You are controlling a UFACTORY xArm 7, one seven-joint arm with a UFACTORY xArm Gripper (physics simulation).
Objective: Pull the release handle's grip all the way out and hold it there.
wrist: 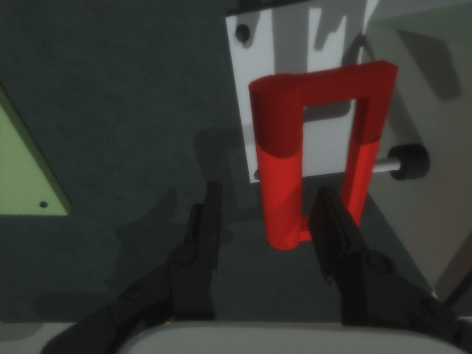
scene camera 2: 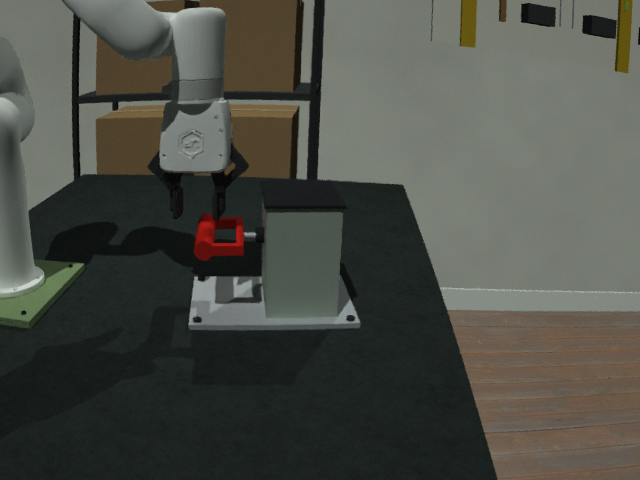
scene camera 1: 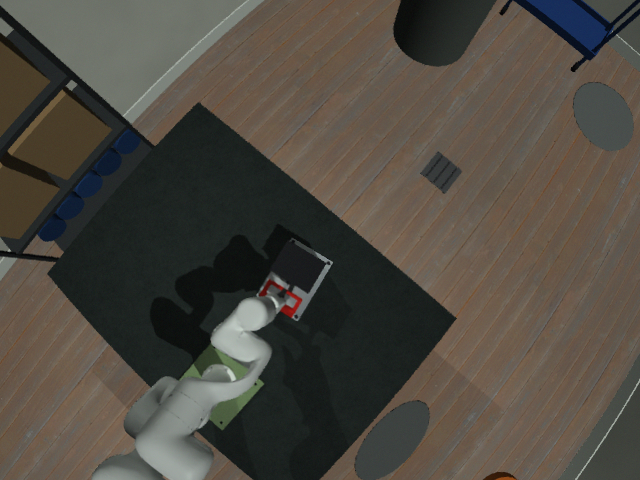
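Note:
The red release handle (scene camera 1: 297,305) (scene camera 2: 205,237) (wrist: 280,185) has a thick round grip bar and a rectangular frame. A short metal rod (scene camera 2: 249,235) (wrist: 386,165) joins it to the pale housing (scene camera 2: 302,263) through a black collar (wrist: 410,161). A short length of rod shows. My gripper (scene camera 2: 197,213) (wrist: 266,202) is partly open, pointing down, with nothing held. In the wrist view the grip bar lies between the lines of the fingers, the right fingertip over the frame's opening and the left one outside the bar. In scene camera 2 the fingertips are near the handle's top. Contact cannot be told.
The housing stands on a white base plate (scene camera 1: 321,281) (scene camera 2: 222,321) (wrist: 255,50) on the dark table (scene camera 1: 206,180) (scene camera 2: 310,413). A green plate (scene camera 1: 227,413) (scene camera 2: 49,299) (wrist: 25,185) lies under the arm's base. A shelf rack (scene camera 2: 314,103) with boxes stands behind.

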